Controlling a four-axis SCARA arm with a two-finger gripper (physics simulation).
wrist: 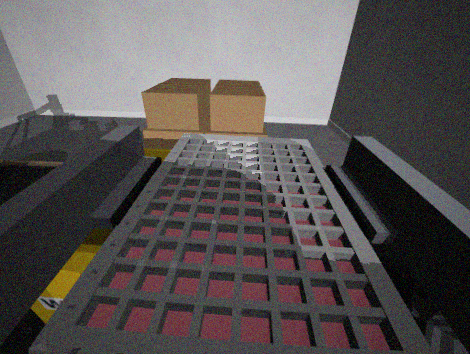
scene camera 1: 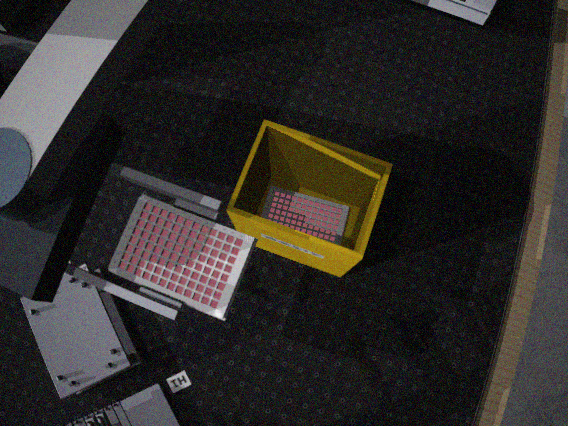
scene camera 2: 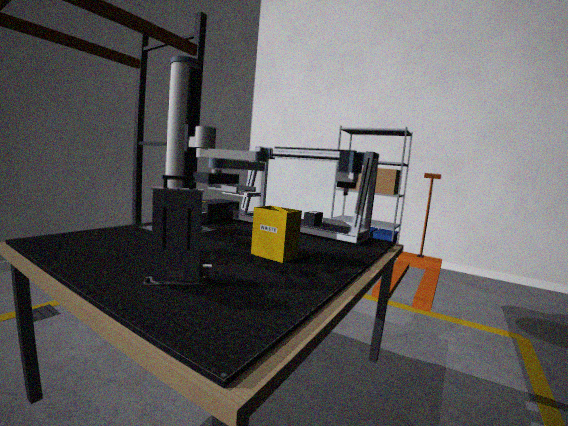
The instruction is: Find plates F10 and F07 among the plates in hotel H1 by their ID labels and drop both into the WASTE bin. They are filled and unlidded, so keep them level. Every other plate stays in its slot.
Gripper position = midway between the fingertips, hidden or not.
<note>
In view: the gripper (scene camera 2: pixel 246 189), a plate F10 (scene camera 1: pixel 326 220) and a plate (scene camera 1: pixel 192 259).
The plate also shows in the wrist view (wrist: pixel 234 237). The gripper is seen too in the wrist view (wrist: pixel 243 150). The wrist view does not show the plate F10, which is hidden by the plate.
</note>
